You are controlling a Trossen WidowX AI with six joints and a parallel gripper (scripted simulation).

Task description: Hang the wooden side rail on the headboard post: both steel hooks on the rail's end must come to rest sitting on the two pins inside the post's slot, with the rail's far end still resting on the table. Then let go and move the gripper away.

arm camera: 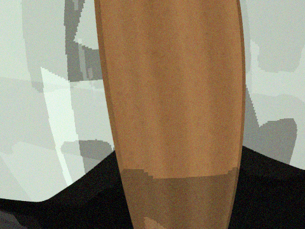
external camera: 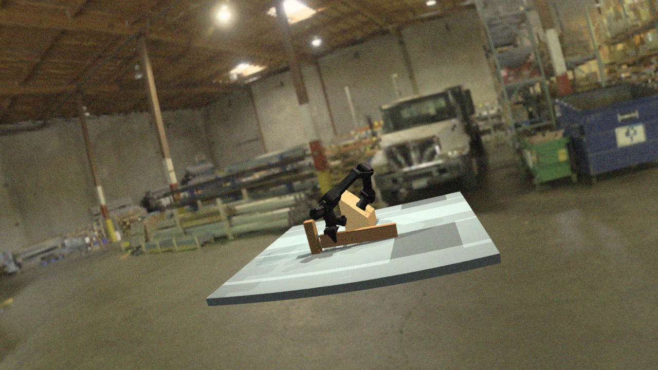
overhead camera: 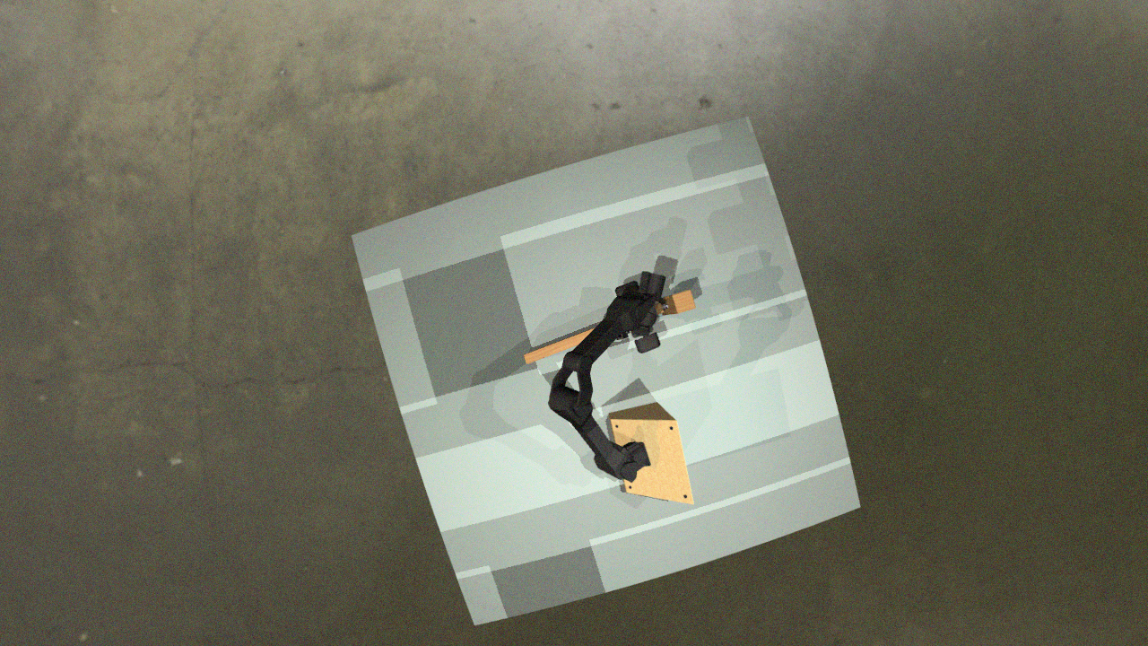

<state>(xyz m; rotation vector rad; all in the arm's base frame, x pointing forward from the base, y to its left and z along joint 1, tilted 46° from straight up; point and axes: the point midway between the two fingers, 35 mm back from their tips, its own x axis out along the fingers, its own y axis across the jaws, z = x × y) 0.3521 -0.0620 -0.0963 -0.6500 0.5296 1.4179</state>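
Now: gripper tip 11 cm to the left of the headboard post and 4 cm below it.
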